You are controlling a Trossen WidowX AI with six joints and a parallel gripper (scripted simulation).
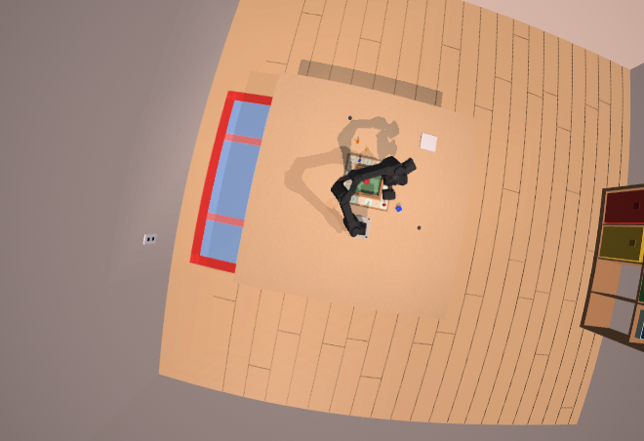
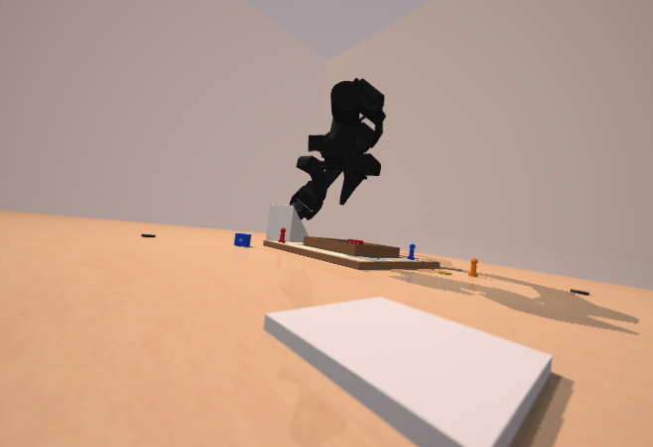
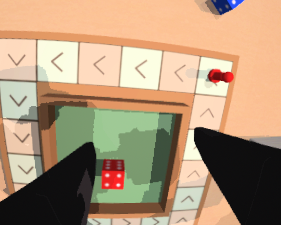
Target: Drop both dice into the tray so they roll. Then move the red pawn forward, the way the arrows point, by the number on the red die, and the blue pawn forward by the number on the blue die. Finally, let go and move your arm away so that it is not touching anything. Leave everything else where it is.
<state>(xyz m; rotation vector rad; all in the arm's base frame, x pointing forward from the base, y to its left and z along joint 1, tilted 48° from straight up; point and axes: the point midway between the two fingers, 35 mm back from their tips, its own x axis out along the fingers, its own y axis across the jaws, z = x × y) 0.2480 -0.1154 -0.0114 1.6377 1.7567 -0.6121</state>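
My gripper tip is 100 mm past the red pawn, 40 mm to the left of it and 80 mm above it. Round my gripper tip: small yellow piece 220 mm ahead, 100 mm to the left, 110 mm below; blue pawn 140 mm ahead, 130 mm to the left, 80 mm below; tray 20 mm ahead, 70 mm to the left, 100 mm below.
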